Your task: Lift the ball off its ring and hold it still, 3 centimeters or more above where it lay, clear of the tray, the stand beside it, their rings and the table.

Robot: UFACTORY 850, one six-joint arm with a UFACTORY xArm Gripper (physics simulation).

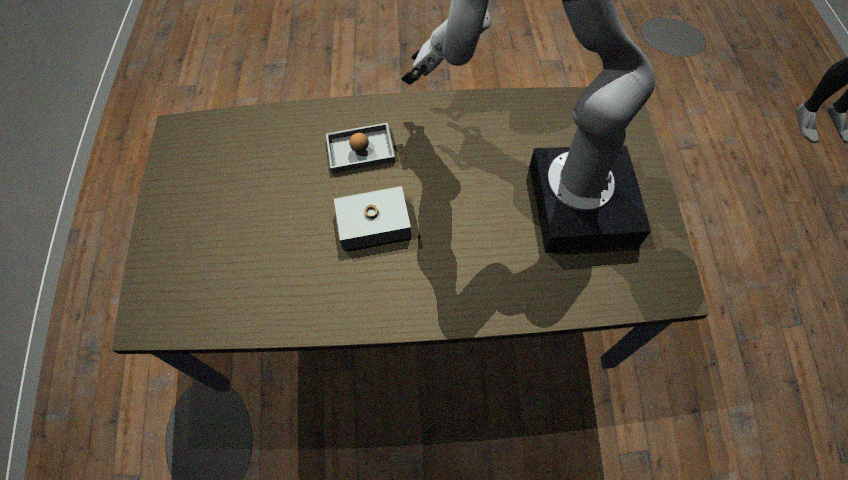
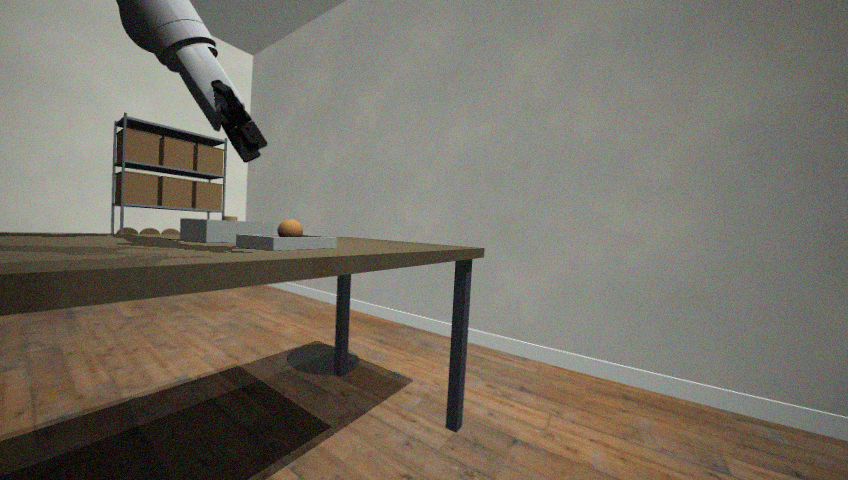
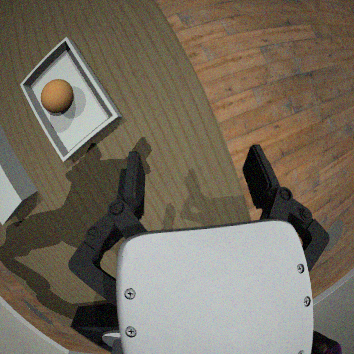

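Note:
The orange ball (image 1: pixel 358 142) (image 2: pixel 290 227) (image 3: pixel 57 96) sits inside the shallow white tray (image 1: pixel 360 167) (image 2: pixel 304 243) (image 3: pixel 94 78). The ring under the ball is hidden. The white box-shaped stand (image 1: pixel 352 223) (image 2: pixel 199 230) (image 3: pixel 6 200) is beside the tray, and a small golden ring (image 1: pixel 371 217) (image 2: pixel 230 218) lies on its top. My gripper (image 1: pixel 411 66) (image 2: pixel 255 152) (image 3: pixel 195 158) is open and empty. It hangs tilted, high above the level of the tray, off to the arm's side of the ball and apart from it.
The wooden table (image 1: pixel 238 249) (image 2: pixel 404 256) (image 3: pixel 175 100) carries the tray, the stand and the arm's black base block (image 1: pixel 595 228). The arm's shadows fall across the table between the base and the tray. A shelf rack (image 2: pixel 123 142) with boxes stands far behind.

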